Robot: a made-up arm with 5 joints.
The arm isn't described. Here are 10 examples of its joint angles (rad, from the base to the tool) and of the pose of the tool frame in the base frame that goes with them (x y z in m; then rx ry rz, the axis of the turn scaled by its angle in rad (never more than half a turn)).
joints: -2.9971 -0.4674 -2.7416 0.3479 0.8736
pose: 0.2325 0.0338 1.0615 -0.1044 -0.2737 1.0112
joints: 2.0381 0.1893 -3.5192 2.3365 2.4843
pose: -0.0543 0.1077 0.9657 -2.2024 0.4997 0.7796
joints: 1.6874 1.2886 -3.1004 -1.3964 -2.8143
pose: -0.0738 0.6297 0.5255 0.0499 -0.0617 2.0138
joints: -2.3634 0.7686 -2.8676 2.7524 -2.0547
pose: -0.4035 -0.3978 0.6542 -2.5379 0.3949 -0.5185
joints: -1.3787 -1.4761 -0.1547 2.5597 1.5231
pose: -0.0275 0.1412 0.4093 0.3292 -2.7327 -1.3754
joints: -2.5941 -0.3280 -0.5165 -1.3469 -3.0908
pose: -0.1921 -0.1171 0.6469 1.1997 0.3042 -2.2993
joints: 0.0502 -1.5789 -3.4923 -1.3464 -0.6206
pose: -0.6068 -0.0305 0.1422 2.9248 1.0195 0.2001
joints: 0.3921 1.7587 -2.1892 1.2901 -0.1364
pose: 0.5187 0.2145 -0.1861 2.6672 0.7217 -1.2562
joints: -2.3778 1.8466 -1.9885 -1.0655 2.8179
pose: -0.4098 -0.3924 -0.1544 2.0541 1.2417 -1.6153
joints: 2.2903 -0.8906 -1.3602 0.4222 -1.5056
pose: 0.0263 -0.0301 0.9147 0.5199 -1.5320 -1.9401
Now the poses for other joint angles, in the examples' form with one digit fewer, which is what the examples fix.
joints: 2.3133 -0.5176 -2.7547 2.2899 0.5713
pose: 0.107 -0.116 0.978 -1.393 -1.655 -0.148
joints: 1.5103 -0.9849 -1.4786 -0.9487 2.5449
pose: -0.015 -0.241 0.904 0.244 -0.139 0.908
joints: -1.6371 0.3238 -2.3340 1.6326 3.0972
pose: -0.034 -0.515 0.801 2.046 2.001 -0.407
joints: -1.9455 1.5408 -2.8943 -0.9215 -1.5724
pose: -0.269 -0.684 0.307 0.856 -0.162 -0.352
